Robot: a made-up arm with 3 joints. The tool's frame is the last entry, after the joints. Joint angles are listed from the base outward.
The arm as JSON. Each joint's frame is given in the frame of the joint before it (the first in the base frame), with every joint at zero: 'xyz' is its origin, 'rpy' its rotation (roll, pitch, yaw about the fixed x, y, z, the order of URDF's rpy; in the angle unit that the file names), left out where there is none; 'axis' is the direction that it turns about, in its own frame. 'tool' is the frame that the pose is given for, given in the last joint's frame.
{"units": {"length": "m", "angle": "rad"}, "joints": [
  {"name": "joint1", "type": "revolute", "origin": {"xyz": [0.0, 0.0, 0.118]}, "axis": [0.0, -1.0, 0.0]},
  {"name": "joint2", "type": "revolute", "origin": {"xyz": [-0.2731, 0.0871, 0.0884]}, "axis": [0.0, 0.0, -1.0]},
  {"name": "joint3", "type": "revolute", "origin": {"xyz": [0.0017, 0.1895, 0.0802]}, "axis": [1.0, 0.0, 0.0]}
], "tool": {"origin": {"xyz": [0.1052, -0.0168, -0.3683]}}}
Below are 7 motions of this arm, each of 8 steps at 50 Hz.
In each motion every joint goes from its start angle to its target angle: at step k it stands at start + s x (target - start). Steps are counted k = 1, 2, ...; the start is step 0. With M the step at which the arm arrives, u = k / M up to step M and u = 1 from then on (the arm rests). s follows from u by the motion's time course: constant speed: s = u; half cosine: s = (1 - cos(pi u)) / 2; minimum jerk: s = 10 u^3 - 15 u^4 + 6 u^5.
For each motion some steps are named. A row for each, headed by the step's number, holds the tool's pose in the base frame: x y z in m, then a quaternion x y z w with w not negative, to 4 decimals.
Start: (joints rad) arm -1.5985 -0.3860 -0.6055
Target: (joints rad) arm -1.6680 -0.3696 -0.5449
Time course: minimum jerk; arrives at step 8
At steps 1, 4, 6, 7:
1: -0.1202 0.0961 0.2829 -0.0724 0.6323 0.3371 0.6938
4: -0.1208 0.1033 0.2904 -0.0595 0.6500 0.3263 0.6837
6: -0.1208 0.1094 0.2966 -0.0493 0.6643 0.3172 0.6750
7: -0.1207 0.1108 0.2980 -0.0471 0.6674 0.3152 0.6731

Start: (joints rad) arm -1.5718 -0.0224 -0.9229
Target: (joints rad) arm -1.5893 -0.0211 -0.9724
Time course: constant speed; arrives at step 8
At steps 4, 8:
4: -0.0311 -0.0299 0.2819 -0.3142 0.6287 0.3310 0.6296
8: -0.0220 -0.0349 0.2820 -0.3207 0.6274 0.3400 0.6228

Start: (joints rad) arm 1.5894 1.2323 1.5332
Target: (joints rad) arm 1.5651 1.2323 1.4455
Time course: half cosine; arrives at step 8
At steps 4, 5, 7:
4: -0.1237 0.1706 0.4033 0.6913 -0.7017 0.0929 0.1451
5: -0.1163 0.1704 0.4031 0.6902 -0.7021 0.0854 0.1525
7: -0.1058 0.1699 0.4025 0.6886 -0.7026 0.0748 0.1630

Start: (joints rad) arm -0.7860 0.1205 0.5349
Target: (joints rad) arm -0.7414 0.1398 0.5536
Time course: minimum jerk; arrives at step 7
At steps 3, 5, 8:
3: -0.1949 0.4356 0.0902 0.2245 0.3451 -0.1572 0.8977
5: -0.1905 0.4370 0.0846 0.2285 0.3333 -0.1604 0.9005
8: -0.1891 0.4374 0.0830 0.2298 0.3298 -0.1614 0.9013

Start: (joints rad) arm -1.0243 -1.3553 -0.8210
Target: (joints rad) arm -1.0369 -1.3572 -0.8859
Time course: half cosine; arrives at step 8
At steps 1, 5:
1: -0.1426 0.1718 0.2190 0.0100 0.1313 0.6536 0.7453
5: -0.1264 0.1699 0.2182 -0.0028 0.1201 0.6566 0.7446

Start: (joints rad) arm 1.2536 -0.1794 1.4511
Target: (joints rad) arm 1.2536 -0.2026 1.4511
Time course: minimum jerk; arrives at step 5
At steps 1, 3, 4, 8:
1: -0.1860 0.6505 -0.1024 0.4956 -0.3885 0.4423 0.6386
3: -0.1885 0.6505 -0.1101 0.4921 -0.3844 0.4464 0.6410
4: -0.1896 0.6505 -0.1134 0.4906 -0.3826 0.4481 0.6420
8: -0.1898 0.6505 -0.1141 0.4903 -0.3822 0.4485 0.6422

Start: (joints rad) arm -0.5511 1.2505 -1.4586
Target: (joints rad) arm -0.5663 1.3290 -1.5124
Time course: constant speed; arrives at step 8
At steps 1, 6, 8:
1: -0.2723 -0.0692 0.4583 -0.6394 0.5431 -0.2739 0.4702
6: -0.2692 -0.0624 0.4756 -0.6429 0.5597 -0.2782 0.4427
8: -0.2677 -0.0596 0.4824 -0.6440 0.5663 -0.2798 0.4316

